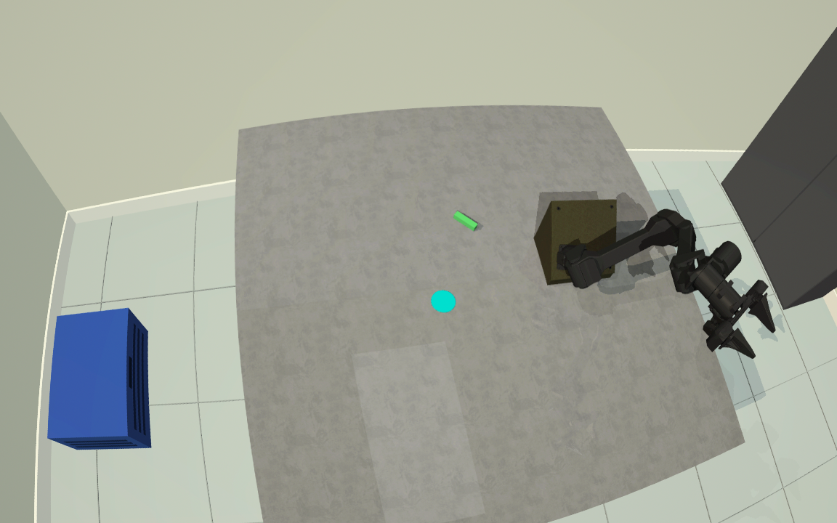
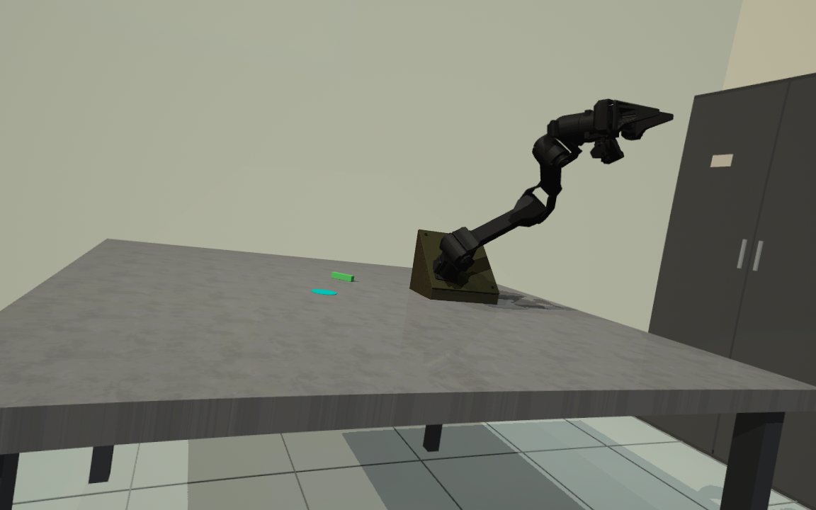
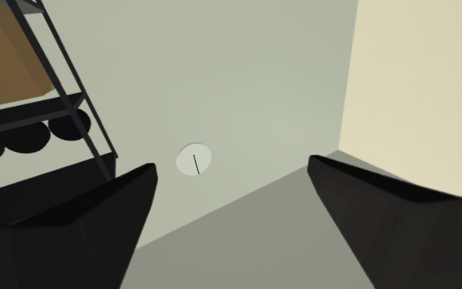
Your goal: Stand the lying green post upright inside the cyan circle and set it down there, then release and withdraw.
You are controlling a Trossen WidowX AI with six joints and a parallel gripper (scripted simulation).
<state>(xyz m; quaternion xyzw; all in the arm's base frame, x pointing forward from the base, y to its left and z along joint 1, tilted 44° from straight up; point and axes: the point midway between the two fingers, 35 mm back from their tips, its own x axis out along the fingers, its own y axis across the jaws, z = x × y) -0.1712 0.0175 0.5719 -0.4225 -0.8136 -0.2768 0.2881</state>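
Now: gripper tip 460 mm short of the green post, 590 mm to the left of it and 460 mm above it. The rest, counted from my gripper tip: cyan circle (540 mm ahead, 360 mm to the right, 460 mm below).
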